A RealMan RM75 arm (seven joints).
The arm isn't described. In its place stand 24 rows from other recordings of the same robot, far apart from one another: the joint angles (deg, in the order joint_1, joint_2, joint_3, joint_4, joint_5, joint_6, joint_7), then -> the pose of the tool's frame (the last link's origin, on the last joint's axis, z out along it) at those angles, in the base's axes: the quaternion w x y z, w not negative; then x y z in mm.
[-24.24 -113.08 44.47 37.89 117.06 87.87 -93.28] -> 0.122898, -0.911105, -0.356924, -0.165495, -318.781, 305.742, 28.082
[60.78 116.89 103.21 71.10 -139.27 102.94 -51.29] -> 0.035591, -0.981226, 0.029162, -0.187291, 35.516, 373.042, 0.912
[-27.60 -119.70 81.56 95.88 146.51 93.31 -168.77] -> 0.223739, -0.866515, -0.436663, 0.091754, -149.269, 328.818, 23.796
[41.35 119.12 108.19 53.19 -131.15 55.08 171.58] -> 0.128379, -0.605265, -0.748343, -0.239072, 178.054, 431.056, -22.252
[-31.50 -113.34 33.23 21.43 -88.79 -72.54 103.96] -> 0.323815, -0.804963, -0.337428, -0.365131, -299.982, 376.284, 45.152
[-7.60 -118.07 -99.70 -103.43 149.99 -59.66 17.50] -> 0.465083, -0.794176, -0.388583, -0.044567, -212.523, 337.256, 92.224
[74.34 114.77 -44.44 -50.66 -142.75 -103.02 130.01] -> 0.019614, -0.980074, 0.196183, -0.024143, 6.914, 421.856, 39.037
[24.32 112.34 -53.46 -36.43 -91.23 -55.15 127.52] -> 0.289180, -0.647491, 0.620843, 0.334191, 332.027, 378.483, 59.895
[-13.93 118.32 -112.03 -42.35 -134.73 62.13 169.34] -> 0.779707, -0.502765, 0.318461, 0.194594, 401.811, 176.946, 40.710
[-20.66 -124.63 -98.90 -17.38 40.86 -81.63 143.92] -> 0.320988, -0.816634, -0.154715, -0.454026, -242.217, 288.161, -65.840
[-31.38 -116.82 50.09 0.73 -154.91 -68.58 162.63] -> 0.648623, -0.643502, -0.241452, -0.326946, -339.134, 361.640, 39.736
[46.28 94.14 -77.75 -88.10 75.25 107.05 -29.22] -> 0.040707, -0.980470, 0.171869, -0.086505, 61.697, 340.846, 124.565
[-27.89 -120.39 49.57 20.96 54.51 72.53 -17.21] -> 0.548201, -0.775274, -0.007116, -0.313647, -270.815, 367.539, 24.694
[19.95 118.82 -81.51 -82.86 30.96 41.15 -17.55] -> 0.477963, -0.789898, 0.369401, 0.105623, 202.772, 403.081, 56.469
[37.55 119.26 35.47 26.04 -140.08 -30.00 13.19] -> 0.372068, -0.874568, 0.245759, 0.190524, 224.220, 363.681, -136.027
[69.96 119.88 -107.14 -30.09 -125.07 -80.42 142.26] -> 0.021599, 0.922044, -0.197044, 0.332478, 117.300, 351.890, -116.489
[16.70 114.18 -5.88 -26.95 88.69 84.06 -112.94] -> 0.522553, -0.673664, 0.318689, 0.414190, 389.201, 276.064, 129.382
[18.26 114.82 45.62 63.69 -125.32 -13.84 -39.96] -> 0.420774, -0.885378, 0.113246, 0.161956, 178.665, 322.299, -110.988
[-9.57 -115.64 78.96 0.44 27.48 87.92 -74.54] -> 0.321614, -0.585869, -0.539076, -0.512561, -377.577, 205.270, 0.588
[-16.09 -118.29 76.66 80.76 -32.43 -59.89 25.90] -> 0.386149, -0.811379, -0.438039, 0.025993, -265.793, 357.723, 44.443
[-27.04 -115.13 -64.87 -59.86 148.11 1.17 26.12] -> 0.470953, -0.871575, -0.085055, -0.106423, -172.366, 401.142, -59.681
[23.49 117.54 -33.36 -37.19 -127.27 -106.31 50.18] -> 0.064512, -0.974373, 0.024551, 0.214085, 301.741, 252.776, 9.189
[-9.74 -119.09 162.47 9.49 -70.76 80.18 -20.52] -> 0.569587, -0.664594, -0.330008, -0.353525, -367.757, 218.651, -28.085
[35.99 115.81 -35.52 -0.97 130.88 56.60 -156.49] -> 0.584331, -0.706632, 0.282823, 0.281496, 329.528, 390.766, 17.384
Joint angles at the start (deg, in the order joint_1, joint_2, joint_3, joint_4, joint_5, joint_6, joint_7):
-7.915, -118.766, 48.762, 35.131, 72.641, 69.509, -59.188
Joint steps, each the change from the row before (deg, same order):
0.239, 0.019, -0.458, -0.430, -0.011, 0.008, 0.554
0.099, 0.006, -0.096, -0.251, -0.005, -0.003, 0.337
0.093, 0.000, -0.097, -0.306, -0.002, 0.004, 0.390
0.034, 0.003, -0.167, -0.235, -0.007, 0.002, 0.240
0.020, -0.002, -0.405, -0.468, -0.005, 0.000, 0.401
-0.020, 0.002, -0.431, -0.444, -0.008, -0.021, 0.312
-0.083, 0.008, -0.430, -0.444, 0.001, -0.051, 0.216
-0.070, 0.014, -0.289, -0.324, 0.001, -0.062, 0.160
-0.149, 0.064, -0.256, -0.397, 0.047, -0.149, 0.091
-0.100, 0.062, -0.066, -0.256, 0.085, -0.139, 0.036
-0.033, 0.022, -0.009, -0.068, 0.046, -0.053, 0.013
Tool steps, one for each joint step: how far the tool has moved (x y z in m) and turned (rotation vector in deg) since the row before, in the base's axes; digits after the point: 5 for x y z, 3 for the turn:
-0.00294, -0.00256, 0.00022, 0.325, 0.190, 0.514
-0.00118, -0.00121, -0.00049, 0.042, 0.142, 0.179
-0.00122, -0.00131, -0.00073, 0.023, 0.149, 0.181
-0.00094, -0.00078, -0.00022, 0.092, 0.050, 0.171
-0.00175, -0.00127, -0.00029, 0.222, 0.020, 0.361
-0.00161, -0.00095, -0.00009, 0.244, -0.039, 0.372
-0.00139, -0.00053, -0.00009, 0.223, -0.107, 0.371
-0.00100, -0.00031, -0.00009, 0.145, -0.057, 0.271
-0.00109, 0.00008, -0.00020, 0.050, -0.059, 0.324
-0.00069, 0.00008, -0.00042, -0.097, 0.016, 0.201
-0.00020, 0.00006, -0.00015, -0.050, 0.031, 0.054

